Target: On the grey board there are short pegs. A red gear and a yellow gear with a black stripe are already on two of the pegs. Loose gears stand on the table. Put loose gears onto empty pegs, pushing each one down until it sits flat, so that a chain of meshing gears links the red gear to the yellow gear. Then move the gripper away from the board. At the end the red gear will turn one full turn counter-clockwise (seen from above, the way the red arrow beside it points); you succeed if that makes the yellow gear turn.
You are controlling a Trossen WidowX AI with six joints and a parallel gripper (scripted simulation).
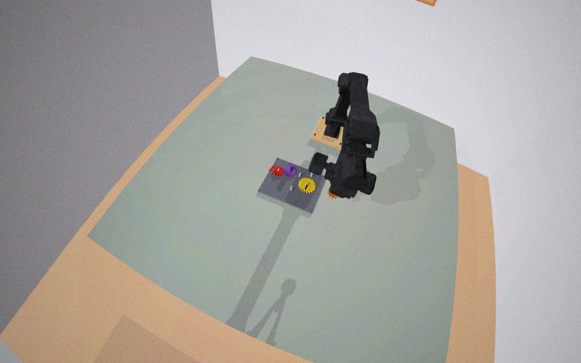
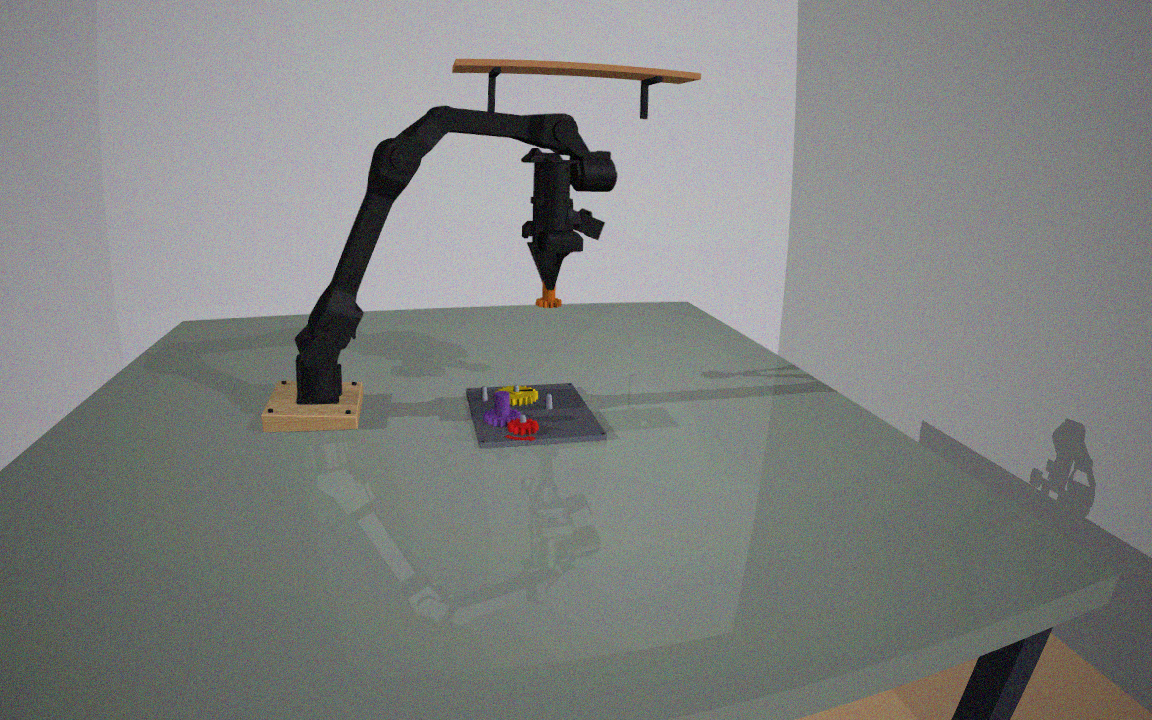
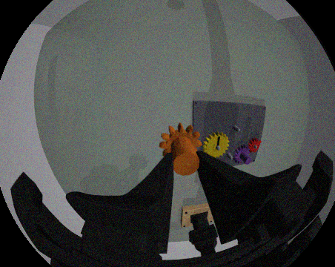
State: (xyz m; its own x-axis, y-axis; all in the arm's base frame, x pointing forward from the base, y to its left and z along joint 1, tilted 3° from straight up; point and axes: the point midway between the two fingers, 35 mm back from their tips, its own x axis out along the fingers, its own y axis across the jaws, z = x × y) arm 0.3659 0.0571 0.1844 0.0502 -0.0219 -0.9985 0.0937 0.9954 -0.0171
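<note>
The purple gear lies 120 mm behind my gripper tip, 170 mm to the right of it and 130 mm below it. Also, from my gripper tip: yellow gear 80 mm behind, 90 mm to the right, 140 mm below; red gear 100 mm behind, 210 mm to the right, 140 mm below; orange gear 10 mm below.
</note>
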